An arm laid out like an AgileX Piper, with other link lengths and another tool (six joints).
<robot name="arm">
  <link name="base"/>
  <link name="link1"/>
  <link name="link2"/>
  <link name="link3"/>
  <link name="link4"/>
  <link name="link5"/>
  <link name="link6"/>
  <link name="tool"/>
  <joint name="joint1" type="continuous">
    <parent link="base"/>
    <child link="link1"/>
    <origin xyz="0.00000 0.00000 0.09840" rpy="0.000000 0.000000 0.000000"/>
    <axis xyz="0 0 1"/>
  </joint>
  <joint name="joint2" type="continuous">
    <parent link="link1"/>
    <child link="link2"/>
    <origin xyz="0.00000 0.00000 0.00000" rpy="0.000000 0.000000 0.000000"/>
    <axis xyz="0 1 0"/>
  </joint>
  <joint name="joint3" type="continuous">
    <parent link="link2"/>
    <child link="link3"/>
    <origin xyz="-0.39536 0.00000 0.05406" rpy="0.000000 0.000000 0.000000"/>
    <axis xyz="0 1 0"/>
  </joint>
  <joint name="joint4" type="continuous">
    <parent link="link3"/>
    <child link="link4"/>
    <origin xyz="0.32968 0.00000 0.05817" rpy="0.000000 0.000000 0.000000"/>
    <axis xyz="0.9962 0 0.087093"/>
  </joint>
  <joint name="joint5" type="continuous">
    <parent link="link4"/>
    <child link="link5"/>
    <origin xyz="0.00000 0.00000 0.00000" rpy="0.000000 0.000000 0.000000"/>
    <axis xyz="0 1 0"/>
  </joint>
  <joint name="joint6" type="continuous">
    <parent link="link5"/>
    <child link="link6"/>
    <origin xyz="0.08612 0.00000 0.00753" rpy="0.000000 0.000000 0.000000"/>
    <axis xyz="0.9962 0 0.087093"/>
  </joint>
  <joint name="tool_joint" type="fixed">
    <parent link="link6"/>
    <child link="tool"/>
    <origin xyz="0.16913 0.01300 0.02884" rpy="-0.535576 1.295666 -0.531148"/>
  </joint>
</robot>
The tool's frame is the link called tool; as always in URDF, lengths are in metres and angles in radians. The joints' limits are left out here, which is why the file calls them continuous.
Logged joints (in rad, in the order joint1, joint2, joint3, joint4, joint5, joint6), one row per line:
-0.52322, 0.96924, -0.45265, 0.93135, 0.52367, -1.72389
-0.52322, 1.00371, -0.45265, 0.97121, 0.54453, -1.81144
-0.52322, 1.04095, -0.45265, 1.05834, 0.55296, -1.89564
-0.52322, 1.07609, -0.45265, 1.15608, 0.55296, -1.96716
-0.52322, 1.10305, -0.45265, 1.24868, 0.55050, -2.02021
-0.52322, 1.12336, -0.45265, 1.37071, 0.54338, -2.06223
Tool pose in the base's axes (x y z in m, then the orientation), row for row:
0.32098, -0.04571, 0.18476, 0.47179, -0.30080, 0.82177, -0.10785
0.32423, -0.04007, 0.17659, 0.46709, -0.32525, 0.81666, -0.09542
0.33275, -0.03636, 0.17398, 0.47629, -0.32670, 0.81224, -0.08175
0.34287, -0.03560, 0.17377, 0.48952, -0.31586, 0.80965, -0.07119
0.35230, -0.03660, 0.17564, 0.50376, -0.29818, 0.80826, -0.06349
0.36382, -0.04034, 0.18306, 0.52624, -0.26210, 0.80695, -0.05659
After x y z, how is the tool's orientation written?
As a quaternion, w x y z.
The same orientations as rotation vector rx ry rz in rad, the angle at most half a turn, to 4 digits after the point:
-0.7365, 2.0122, -0.2641
-0.7981, 2.0039, -0.2341
-0.7984, 1.9849, -0.1998
-0.7674, 1.9671, -0.1730
-0.7199, 1.9515, -0.1533
-0.6267, 1.9295, -0.1353

